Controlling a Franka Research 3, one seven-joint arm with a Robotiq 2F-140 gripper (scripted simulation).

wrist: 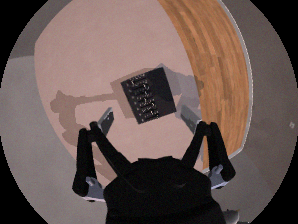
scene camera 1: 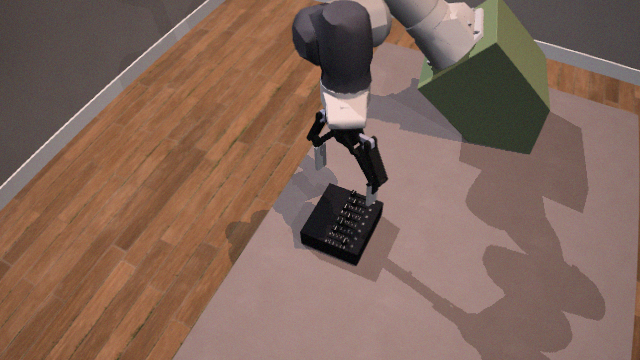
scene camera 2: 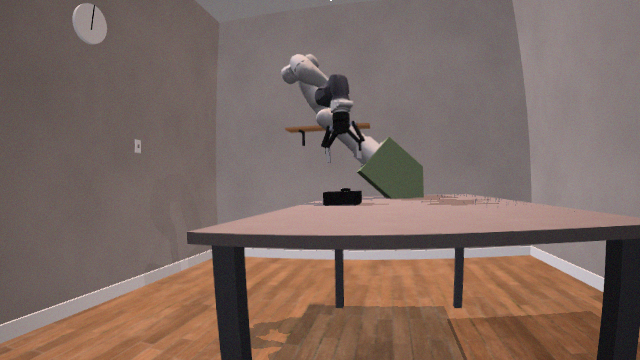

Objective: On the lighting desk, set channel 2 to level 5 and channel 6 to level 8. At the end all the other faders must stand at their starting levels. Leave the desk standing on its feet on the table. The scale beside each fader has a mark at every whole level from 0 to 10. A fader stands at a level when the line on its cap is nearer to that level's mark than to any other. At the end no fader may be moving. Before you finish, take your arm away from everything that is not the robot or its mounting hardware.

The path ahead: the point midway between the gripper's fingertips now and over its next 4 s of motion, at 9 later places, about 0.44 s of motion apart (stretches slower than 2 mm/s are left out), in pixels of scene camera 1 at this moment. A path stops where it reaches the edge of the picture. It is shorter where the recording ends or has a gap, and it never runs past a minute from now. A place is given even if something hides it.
My gripper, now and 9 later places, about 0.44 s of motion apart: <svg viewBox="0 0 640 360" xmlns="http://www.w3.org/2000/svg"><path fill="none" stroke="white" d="M345 183L344 183L336 189L325 206L325 216L327 217L327 217L326 217L326 218L326 219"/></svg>
